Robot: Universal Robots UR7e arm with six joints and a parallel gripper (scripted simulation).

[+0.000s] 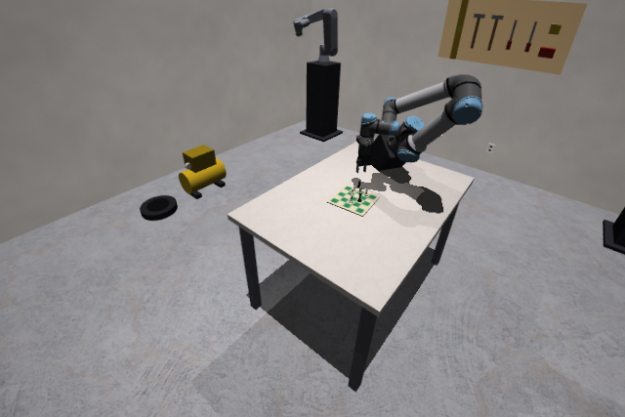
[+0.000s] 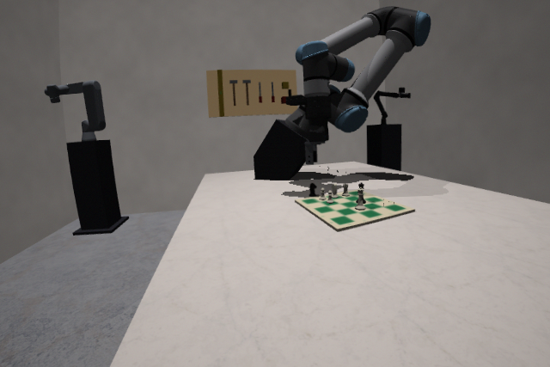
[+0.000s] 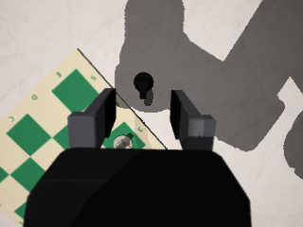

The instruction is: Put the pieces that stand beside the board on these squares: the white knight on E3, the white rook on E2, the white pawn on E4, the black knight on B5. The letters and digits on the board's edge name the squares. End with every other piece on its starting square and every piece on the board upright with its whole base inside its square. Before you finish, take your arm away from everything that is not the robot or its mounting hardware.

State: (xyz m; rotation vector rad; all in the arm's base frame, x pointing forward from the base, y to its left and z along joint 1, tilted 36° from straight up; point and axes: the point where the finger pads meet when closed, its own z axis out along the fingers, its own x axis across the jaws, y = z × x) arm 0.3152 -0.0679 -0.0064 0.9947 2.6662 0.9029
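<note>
Now: hand 14 cm short of the cream chessboard, 11 cm above it and 5 cm to the right of it.
</note>
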